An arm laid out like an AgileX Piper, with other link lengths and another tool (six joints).
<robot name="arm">
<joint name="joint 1" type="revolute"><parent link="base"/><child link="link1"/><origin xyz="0.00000 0.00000 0.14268"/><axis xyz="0 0 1"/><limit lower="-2.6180" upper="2.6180"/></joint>
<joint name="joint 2" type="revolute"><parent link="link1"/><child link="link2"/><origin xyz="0.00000 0.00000 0.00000"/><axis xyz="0 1 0"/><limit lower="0.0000" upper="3.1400"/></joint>
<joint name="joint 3" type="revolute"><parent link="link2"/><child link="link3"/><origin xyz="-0.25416 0.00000 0.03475"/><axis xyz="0 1 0"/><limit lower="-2.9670" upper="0.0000"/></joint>
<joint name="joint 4" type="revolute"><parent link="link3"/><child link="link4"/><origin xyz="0.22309 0.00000 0.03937"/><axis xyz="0.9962 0 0.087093"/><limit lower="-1.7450" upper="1.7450"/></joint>
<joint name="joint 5" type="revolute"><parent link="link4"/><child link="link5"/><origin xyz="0.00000 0.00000 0.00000"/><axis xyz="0 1 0"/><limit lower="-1.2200" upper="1.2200"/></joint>
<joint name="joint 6" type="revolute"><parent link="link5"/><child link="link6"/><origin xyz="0.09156 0.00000 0.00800"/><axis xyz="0.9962 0 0.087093"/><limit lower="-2.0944" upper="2.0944"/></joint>
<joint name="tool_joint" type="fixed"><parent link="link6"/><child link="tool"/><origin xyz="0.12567 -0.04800 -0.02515" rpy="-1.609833 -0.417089 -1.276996"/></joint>
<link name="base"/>
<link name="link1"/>
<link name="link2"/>
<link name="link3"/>
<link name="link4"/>
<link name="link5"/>
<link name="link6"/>
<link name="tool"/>
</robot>
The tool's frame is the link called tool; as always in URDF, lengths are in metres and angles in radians.
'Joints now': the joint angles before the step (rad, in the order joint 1, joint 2, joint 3, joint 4, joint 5, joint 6). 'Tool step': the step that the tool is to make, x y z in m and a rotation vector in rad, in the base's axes. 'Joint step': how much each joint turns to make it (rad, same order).
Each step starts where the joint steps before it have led.
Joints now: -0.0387 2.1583 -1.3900 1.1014 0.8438 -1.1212
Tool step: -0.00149 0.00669 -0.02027 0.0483 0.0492 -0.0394
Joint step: 0.0000 0.0634 -0.0020 0.0694 -0.0040 -0.0129
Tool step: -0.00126 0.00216 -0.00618 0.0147 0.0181 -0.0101
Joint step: 0.0000 0.0197 -0.0018 0.0172 0.0023 -0.0001
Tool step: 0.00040 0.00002 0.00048 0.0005 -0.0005 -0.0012
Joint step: 0.0000 -0.0004 -0.0014 -0.0001 0.0000 0.0019
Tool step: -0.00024 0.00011 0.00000 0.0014 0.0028 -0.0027
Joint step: 0.0000 0.0000 0.0001 0.0001 0.0001 0.0040
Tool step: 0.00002 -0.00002 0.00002 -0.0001 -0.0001 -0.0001
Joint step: 0.0000 -0.0001 0.0000 0.0000 -0.0002 0.0000
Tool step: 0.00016 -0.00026 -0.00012 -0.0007 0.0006 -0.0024
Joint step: 0.0000 0.0001 -0.0001 -0.0001 -0.0019 0.0018
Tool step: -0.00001 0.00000 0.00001 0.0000 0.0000 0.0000
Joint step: 0.0000 -0.0001 0.0001 0.0000 0.0000 0.0000
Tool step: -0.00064 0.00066 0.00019 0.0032 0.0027 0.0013
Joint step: 0.0000 0.0001 0.0000 0.0001 0.0039 0.0019
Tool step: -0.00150 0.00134 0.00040 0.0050 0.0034 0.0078
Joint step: 0.0000 -0.0001 0.0000 -0.0018 0.0097 0.0000
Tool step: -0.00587 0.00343 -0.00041 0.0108 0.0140 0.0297
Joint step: 0.0000 0.0026 0.0000 -0.0130 0.0309 0.0000
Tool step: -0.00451 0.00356 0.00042 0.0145 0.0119 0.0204
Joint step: 0.0000 0.0021 0.0000 -0.0040 0.0265 0.0000
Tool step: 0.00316 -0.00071 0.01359 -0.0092 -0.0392 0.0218
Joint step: 0.0000 -0.0359 0.0001 -0.0146 0.0085 -0.0096
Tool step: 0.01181 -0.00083 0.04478 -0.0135 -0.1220 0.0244
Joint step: 0.0000 -0.1108 -0.0001 -0.0099 0.0077 -0.0202
